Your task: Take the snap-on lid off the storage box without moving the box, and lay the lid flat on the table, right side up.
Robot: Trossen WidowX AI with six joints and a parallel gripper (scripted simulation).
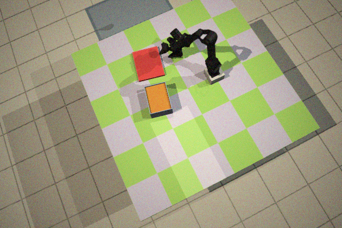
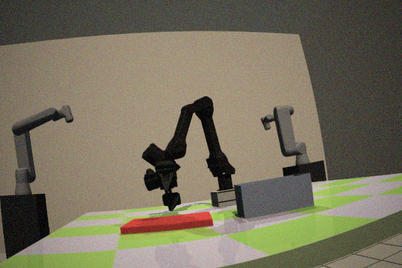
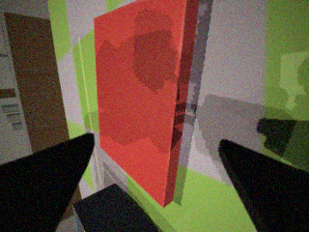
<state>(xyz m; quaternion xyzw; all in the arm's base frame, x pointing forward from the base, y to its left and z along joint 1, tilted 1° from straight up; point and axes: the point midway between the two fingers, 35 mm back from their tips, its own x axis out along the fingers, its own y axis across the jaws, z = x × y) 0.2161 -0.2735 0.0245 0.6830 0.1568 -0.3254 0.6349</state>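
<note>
My gripper tip is 12 cm short of the red lid, 2 cm to the left of it and 5 cm above it. The rest, counted from my gripper tip: grey storage box 18 cm ahead, 27 cm to the left, 2 cm below.
</note>
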